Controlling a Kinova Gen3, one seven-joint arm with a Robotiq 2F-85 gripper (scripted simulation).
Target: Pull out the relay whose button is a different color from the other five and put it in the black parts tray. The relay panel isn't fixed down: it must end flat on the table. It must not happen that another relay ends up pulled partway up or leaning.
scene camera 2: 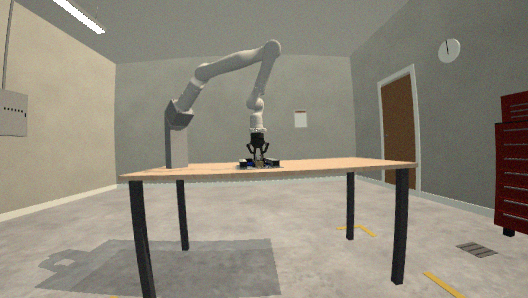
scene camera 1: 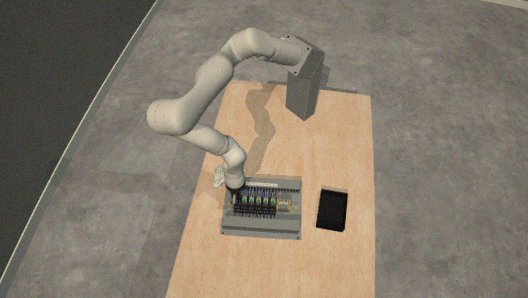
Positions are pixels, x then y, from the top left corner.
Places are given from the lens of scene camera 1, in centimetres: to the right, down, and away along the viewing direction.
grey relay panel (scene camera 1: 285, 190): 9, 17, 142
black parts tray (scene camera 1: 332, 210): 28, 25, 139
